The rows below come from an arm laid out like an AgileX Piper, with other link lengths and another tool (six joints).
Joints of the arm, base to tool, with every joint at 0 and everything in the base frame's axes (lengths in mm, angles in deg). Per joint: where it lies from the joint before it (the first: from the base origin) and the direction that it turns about. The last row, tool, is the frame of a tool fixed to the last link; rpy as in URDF.
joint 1: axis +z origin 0 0 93.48
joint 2: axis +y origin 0 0 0
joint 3: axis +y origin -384.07 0 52.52
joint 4: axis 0.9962 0 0.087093 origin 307.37 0 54.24
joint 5: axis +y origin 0 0 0
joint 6: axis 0.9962 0 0.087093 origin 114.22 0 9.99
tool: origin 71.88 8 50.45 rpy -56.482 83.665 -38.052
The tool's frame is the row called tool.
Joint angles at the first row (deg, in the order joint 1, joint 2, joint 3, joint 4, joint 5, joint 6):
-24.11, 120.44, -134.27, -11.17, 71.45, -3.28
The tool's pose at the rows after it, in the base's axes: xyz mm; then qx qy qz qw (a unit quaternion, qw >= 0):
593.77 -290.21 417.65 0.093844 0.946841 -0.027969 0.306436
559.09 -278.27 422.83 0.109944 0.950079 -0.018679 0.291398
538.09 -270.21 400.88 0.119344 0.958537 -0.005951 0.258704
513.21 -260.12 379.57 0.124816 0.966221 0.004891 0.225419
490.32 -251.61 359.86 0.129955 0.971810 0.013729 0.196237
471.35 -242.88 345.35 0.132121 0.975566 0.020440 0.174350
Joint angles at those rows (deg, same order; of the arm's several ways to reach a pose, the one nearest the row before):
-24.11, 117.81, -132.62, -11.17, 71.67, -2.98
-24.30, 111.43, -123.84, -11.17, 71.74, -1.41
-24.42, 108.00, -116.10, -11.05, 71.74, -0.83
-24.53, 104.34, -108.27, -11.00, 71.74, -0.72
-24.71, 101.37, -101.68, -11.00, 71.74, -0.65
-24.71, 98.92, -96.56, -11.00, 71.74, -0.65

